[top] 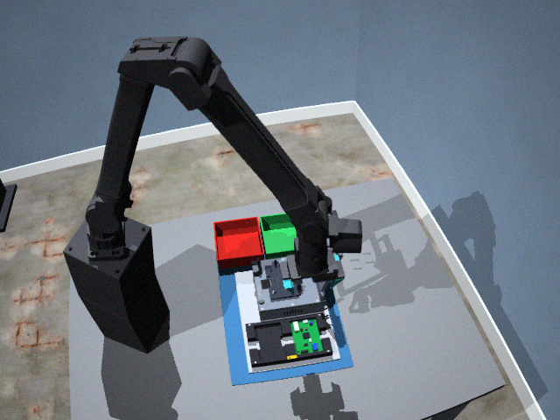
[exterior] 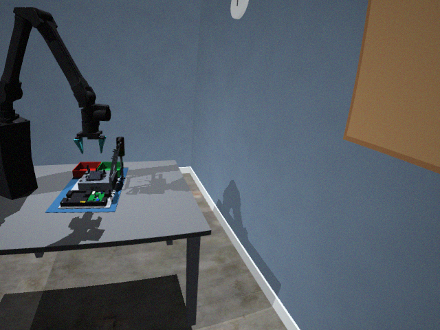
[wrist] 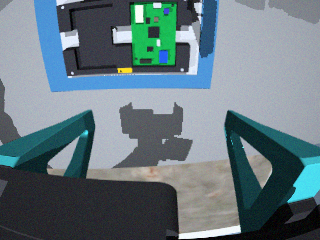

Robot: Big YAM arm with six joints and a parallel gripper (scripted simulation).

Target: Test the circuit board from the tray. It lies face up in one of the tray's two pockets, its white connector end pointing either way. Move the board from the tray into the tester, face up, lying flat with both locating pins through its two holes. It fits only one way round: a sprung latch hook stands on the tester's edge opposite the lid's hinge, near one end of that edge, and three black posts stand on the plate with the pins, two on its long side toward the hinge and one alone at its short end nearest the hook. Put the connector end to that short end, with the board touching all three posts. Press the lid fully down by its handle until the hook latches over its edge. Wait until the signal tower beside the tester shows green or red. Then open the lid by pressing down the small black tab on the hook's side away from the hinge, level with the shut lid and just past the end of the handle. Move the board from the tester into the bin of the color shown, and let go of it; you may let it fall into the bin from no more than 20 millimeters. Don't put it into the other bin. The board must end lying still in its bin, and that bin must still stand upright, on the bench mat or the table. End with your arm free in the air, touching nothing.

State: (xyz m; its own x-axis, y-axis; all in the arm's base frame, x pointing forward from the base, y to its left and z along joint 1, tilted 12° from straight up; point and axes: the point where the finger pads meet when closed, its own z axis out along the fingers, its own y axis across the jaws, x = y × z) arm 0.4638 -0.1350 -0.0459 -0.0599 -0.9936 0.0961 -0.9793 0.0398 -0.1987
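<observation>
My gripper is now 10 mm past the green circuit board and 240 mm above it. Also, from my hand: black latch hook: 90 mm behind, 240 mm to the left, 170 mm below; then clear lid: 90 mm ahead, 170 mm to the left, 70 mm below; then green bin: 20 mm ahead, 370 mm to the left, 240 mm below.
</observation>
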